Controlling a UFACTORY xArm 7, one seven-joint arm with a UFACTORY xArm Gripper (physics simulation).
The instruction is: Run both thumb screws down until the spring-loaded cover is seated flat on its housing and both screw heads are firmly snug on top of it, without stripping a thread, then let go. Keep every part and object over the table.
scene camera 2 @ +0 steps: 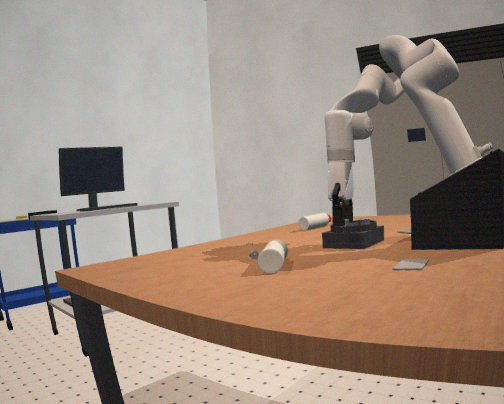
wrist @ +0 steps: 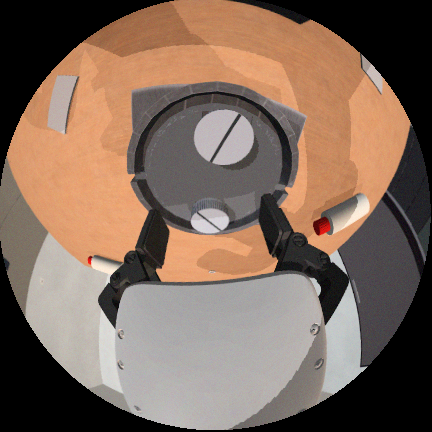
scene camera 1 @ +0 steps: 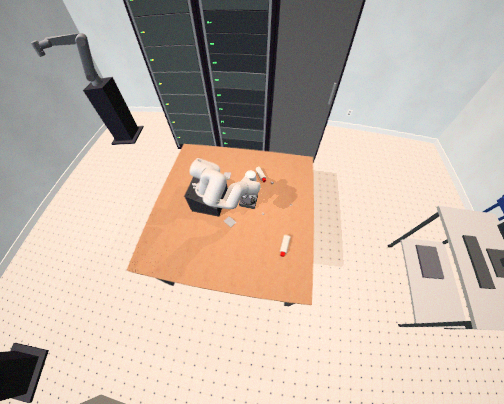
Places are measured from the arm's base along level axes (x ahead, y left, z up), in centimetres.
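Where they show: gripper, fingertip midpoint: [scene camera 2: 343, 223] [wrist: 210, 213] [scene camera 1: 252, 198]; arm's base at its link origin: [scene camera 2: 467, 170] [scene camera 1: 203, 190].
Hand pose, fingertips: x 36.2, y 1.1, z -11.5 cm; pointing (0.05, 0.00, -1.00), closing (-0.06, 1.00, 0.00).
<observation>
Each offset is from my fingertips to the top centre of the thing.
A dark housing @(dz +0.1, dx -3.2, dy +0.6 cm) [scene camera 2: 344, 241] [wrist: 142, 102] stands on the table, with a round dark cover @(dz -0.1, dx -3.2, dy +0.6 cm) [wrist: 172, 165] inside its rim. Two slotted thumb screws stand on the cover. The far screw @(dz +1.1, dx -6.3, dy +1.2 cm) [wrist: 223, 137] has a large-looking head with a shadow beside it. The near screw @(dz +1.0, dx -0.1, dy -0.1 cm) [wrist: 210, 221] shows its knurled side and lies between the finger pads in the wrist view. My gripper [scene camera 2: 343, 222] [wrist: 210, 213] is open, pointing down low over one side of the housing; the pads stand apart from the near screw on both sides. The cover's seating on the housing cannot be told clearly.
A white bottle with a red cap @(dz -0.5, dx +6.9, dy +26.2 cm) [scene camera 1: 261, 174] [scene camera 2: 314, 221] [wrist: 346, 212] lies behind the housing, another such bottle @(dz -0.5, dx +23.2, dy -37.8 cm) [scene camera 1: 285, 245] [scene camera 2: 272, 257] [wrist: 105, 264] toward the front. Flat grey plates @(dz -5.2, dx -17.0, dy -18.0 cm) [scene camera 1: 229, 221] [wrist: 62, 104] lie near the black arm base [scene camera 2: 455, 210]. A small grey ball @(dz -3.5, dx +16.0, dy +19.1 cm) [scene camera 2: 254, 254] is on the table.
</observation>
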